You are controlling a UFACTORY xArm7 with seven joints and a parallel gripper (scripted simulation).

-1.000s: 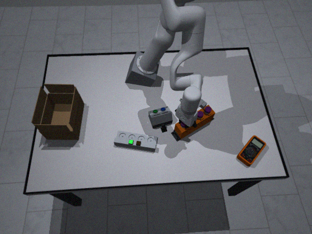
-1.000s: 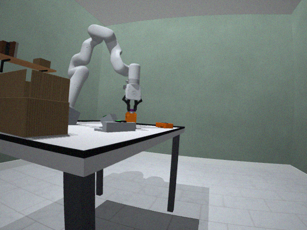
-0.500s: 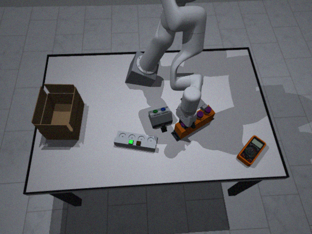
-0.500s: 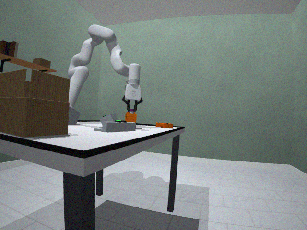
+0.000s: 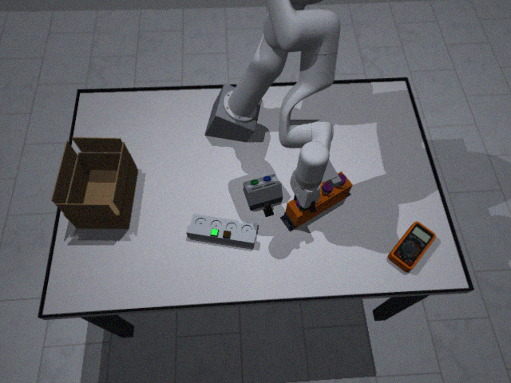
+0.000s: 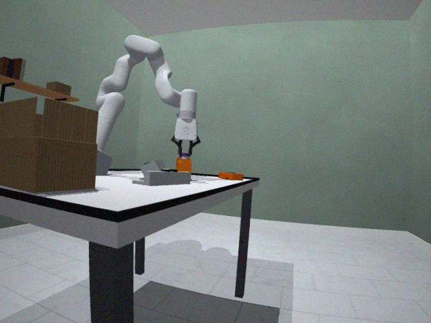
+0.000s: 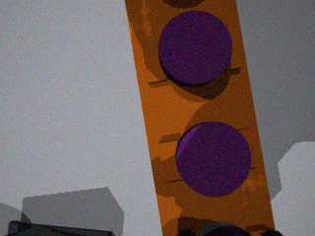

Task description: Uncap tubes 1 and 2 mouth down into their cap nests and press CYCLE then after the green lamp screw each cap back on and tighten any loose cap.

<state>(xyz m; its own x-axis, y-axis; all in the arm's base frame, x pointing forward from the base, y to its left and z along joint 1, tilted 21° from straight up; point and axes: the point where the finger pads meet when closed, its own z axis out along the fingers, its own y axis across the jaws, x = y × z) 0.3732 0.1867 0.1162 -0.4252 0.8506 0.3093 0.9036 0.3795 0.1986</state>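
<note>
Right now my hand is 90 mm past the green key, 150 mm to the left of it and 60 mm above it. The rest, counted from my hand: tube 1 (90 mm behind, 130 mm to the left, 10 mm below); blue key (110 mm behind, 110 mm to the right, 60 mm below); purple cap (60 mm behind, 90 mm to the left, 10 mm below).
</note>
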